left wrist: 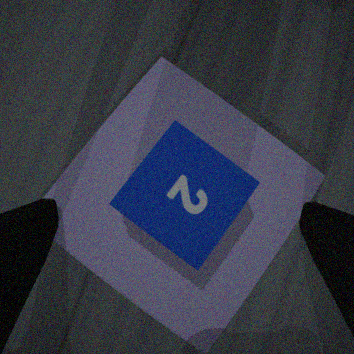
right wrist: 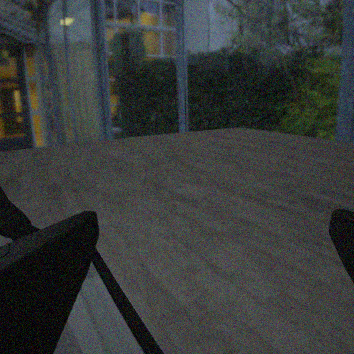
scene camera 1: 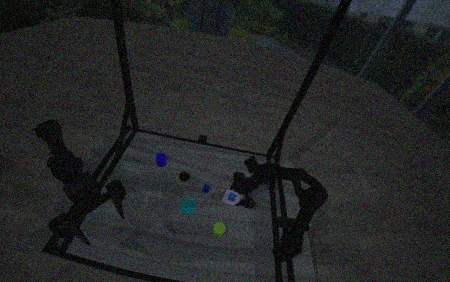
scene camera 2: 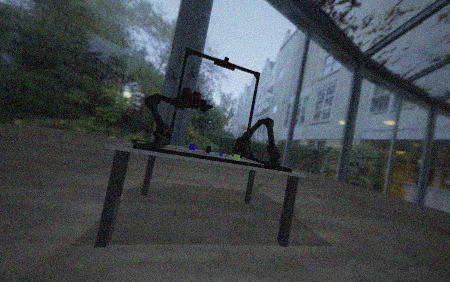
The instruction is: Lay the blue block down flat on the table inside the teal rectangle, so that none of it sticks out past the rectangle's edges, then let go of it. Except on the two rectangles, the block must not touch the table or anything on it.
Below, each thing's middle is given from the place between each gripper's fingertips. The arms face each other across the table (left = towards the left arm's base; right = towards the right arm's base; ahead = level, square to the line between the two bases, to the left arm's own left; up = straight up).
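Labels:
With the pale rectangle (left wrist: pixel 195 304) as my reference, I find my right hand 340 mm above it, 310 mm to the right of it and 380 mm past it.
My left hand is 1 cm to the left of the pale rectangle.

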